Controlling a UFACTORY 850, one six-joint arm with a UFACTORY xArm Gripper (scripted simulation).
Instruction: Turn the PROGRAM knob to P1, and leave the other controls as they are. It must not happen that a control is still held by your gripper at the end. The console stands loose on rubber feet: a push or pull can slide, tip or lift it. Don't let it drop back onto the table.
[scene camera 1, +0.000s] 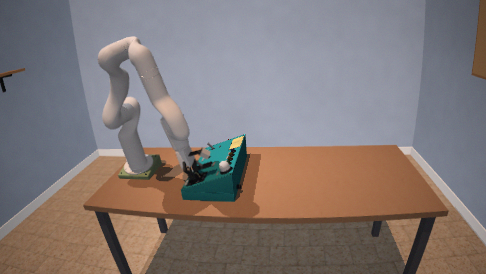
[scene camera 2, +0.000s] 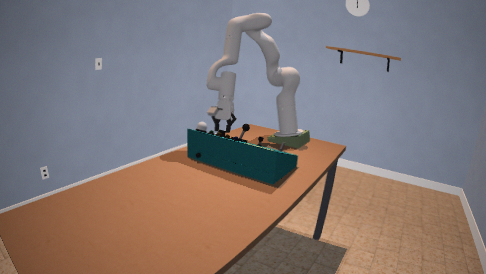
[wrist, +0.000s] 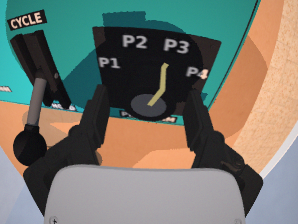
Labels:
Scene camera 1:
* teal console: 220, 176
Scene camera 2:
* teal console: 233, 154
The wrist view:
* gripper: 147, 99

